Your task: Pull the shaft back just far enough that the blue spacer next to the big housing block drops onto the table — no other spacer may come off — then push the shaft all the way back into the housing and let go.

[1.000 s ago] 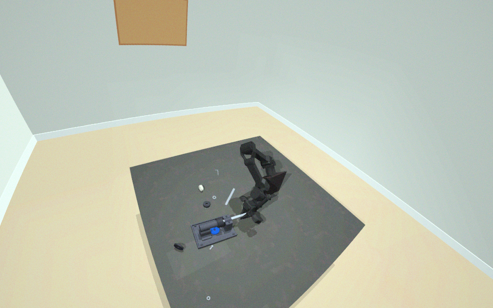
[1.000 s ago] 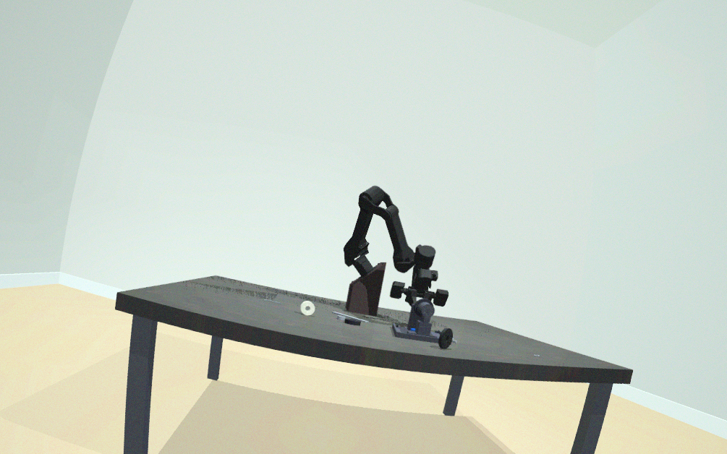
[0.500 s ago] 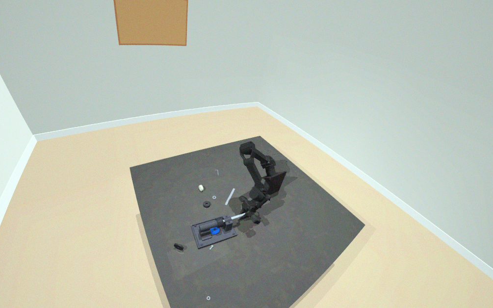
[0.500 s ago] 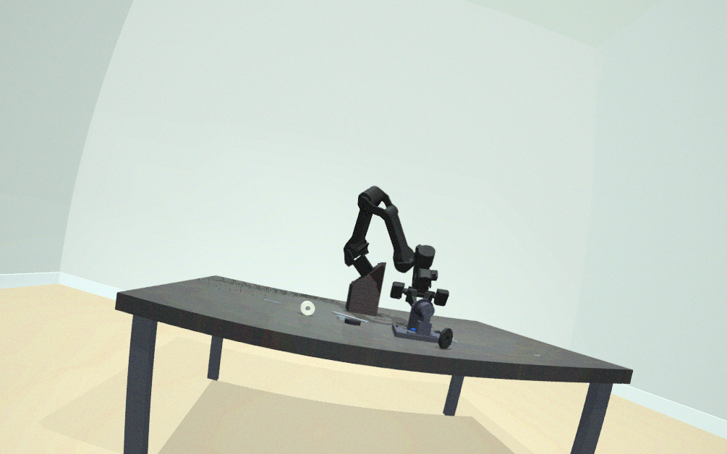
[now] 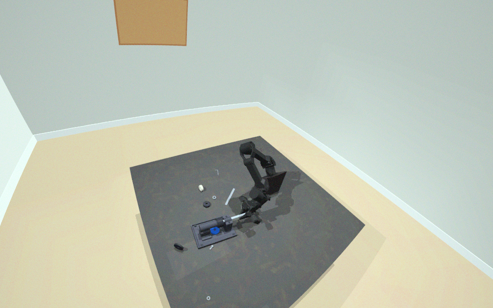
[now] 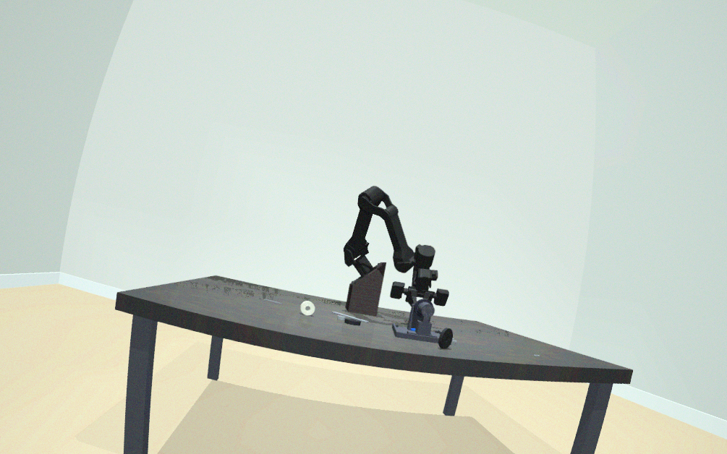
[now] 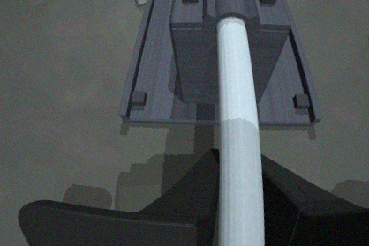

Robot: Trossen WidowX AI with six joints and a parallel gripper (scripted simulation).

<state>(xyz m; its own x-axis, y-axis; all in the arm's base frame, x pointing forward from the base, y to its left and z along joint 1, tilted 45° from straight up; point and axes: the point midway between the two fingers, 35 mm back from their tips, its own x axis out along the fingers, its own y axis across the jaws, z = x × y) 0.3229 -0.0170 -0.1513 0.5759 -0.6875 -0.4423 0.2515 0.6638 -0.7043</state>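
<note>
My gripper tip is now 5 cm short of the shaft, 3 cm below it and 1 cm to the left of it. Round my gripper tip: blue spacer (14 cm ahead, 4 cm to the right, 4 cm below); then white ring (35 cm to the right, 4 cm ahead, 3 cm below); then bolt (22 cm ahead, 5 cm below, 4 cm to the left).
</note>
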